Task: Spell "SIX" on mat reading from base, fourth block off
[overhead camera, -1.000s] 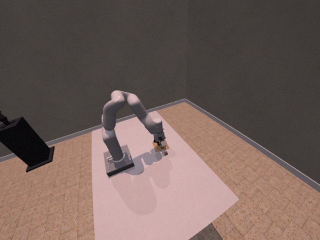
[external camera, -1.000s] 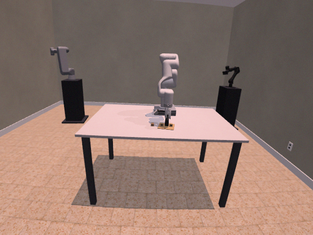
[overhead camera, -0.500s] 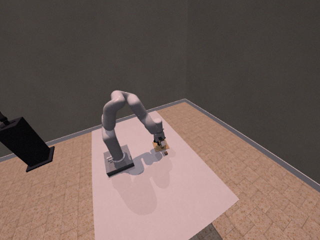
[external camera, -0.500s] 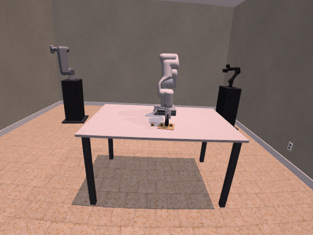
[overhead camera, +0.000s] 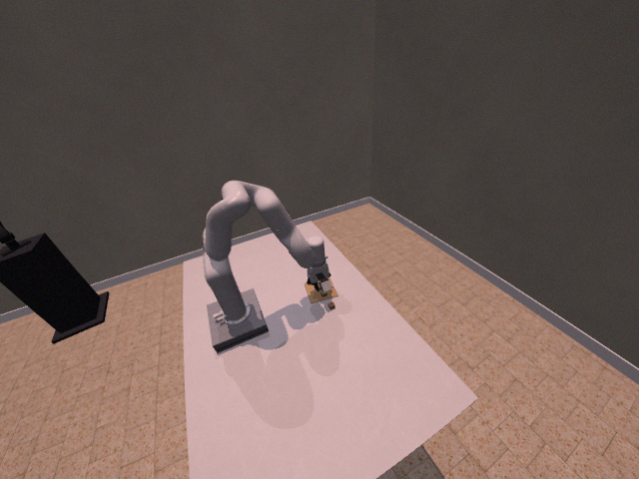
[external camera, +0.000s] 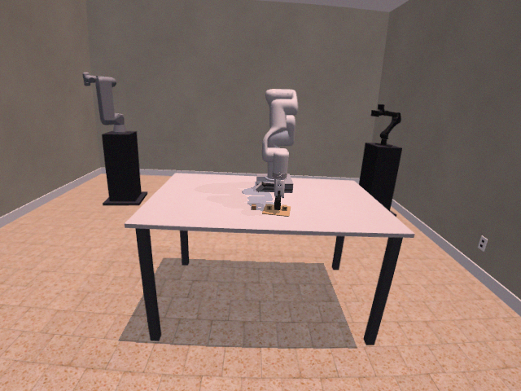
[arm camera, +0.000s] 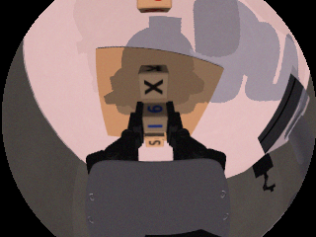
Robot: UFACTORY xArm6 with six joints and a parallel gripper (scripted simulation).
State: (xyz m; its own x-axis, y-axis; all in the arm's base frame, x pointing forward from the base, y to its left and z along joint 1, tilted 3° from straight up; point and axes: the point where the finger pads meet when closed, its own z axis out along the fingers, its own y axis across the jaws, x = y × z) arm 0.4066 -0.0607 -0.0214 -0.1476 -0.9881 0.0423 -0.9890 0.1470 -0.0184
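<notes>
Now: the tan mat 3 cm below my hand.
</notes>
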